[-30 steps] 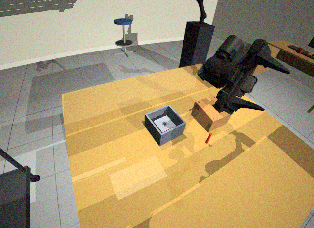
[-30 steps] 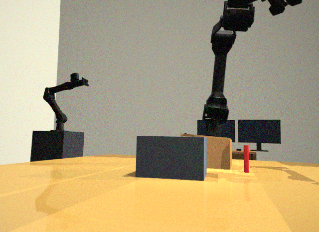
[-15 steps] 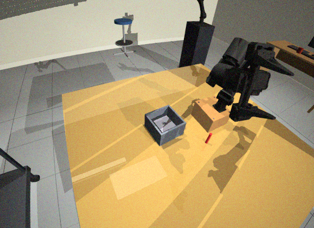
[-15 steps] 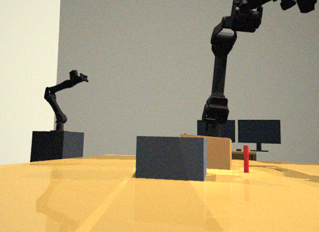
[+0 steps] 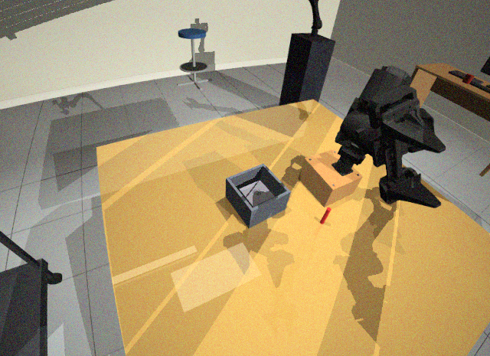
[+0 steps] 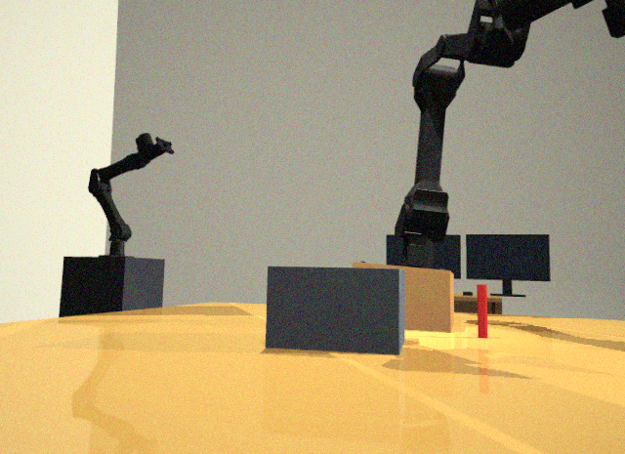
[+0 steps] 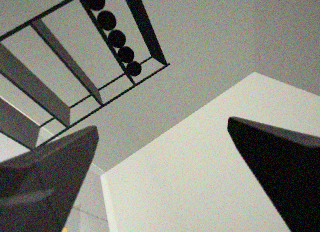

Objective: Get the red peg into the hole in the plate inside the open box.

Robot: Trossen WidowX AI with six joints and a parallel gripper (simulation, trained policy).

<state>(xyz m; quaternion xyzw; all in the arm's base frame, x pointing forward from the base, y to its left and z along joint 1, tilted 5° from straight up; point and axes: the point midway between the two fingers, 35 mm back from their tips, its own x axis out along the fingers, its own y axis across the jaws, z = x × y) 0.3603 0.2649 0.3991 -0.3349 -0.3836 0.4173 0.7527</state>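
Now: gripper tip 190 mm past the red peg, 210 mm to the left of it and 460 mm above it. Round my gripper tip: grey box (20 mm behind, 390 mm to the right, 470 mm below); plate (20 mm behind, 390 mm to the right, 460 mm below).
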